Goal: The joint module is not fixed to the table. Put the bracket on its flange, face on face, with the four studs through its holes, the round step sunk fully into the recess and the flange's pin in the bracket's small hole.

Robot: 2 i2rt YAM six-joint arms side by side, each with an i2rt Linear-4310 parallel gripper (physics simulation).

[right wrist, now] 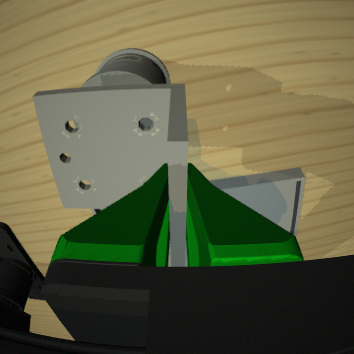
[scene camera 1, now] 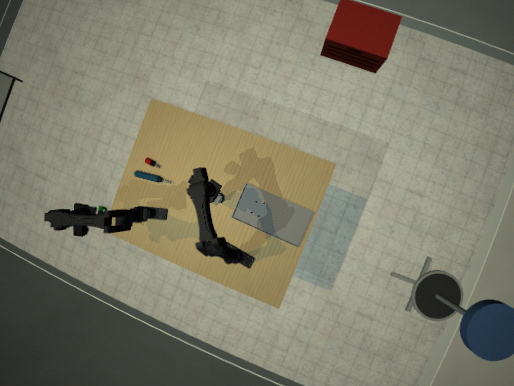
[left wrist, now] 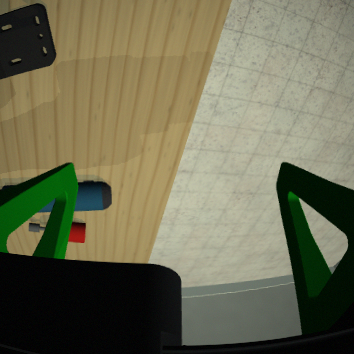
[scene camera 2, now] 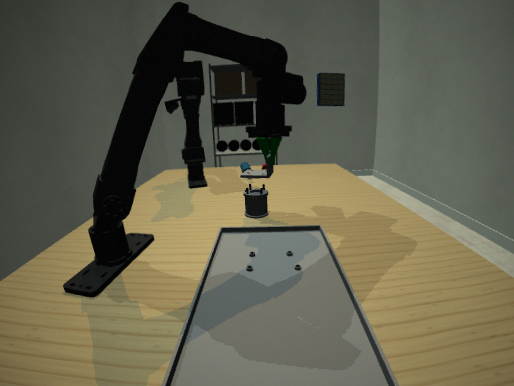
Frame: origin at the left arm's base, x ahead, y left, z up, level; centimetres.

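Seen in the pictures: left gripper, between the fingertips: (scene camera 1: 98, 207) (left wrist: 176, 173); right gripper, between the fingertips: (right wrist: 177, 174) (scene camera 1: 217, 191) (scene camera 2: 270, 167); left arm's base, origin of its link: (scene camera 1: 152, 212) (scene camera 2: 196, 181); right arm's base, origin of its link: (right wrist: 18, 264) (scene camera 1: 237, 254) (scene camera 2: 115, 261).
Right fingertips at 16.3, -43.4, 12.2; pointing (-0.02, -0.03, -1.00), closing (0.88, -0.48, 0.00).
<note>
Pixels of each thing's top centre, then the offset from my right fingertips to it, as dx, dy, dz. "spot": a spot on its surface instead.
- joint module, centre of its top: (right wrist: 114, 127) (scene camera 2: 255, 186) -3.4, +1.6, -4.8
- grey tray, centre of its top: (scene camera 2: 274, 291) (scene camera 1: 271, 214) -10.4, -29.9, -10.7
- blue-handled tool, a spot on its surface: (left wrist: 92, 196) spot: +5.3, +53.4, -8.8
The grey bracket (scene camera 2: 254, 175) (right wrist: 115, 150) is held by its upright flange, its holed plate roughly level. My right gripper (scene camera 2: 270, 159) (right wrist: 177, 174) is shut on that flange. The joint module (scene camera 2: 256, 204) (right wrist: 131, 66) stands upright on the table below the plate. In scene camera 2 a gap shows between the plate and the stud tops (scene camera 2: 257, 188). In the right wrist view the plate covers much of the module's flange and hides the studs and pin. The bracket's round step faces away and is hidden. My left gripper (left wrist: 176, 173) is open and empty, far from both parts.
A grey tray (scene camera 1: 305, 229) (scene camera 2: 200, 285) with several small nuts (scene camera 2: 289, 253) lies near the module. A blue-handled tool (scene camera 1: 148, 176) (left wrist: 92, 196) and a red-handled one (scene camera 1: 151, 162) (left wrist: 77, 232) lie at the table's far left in scene camera 1.
</note>
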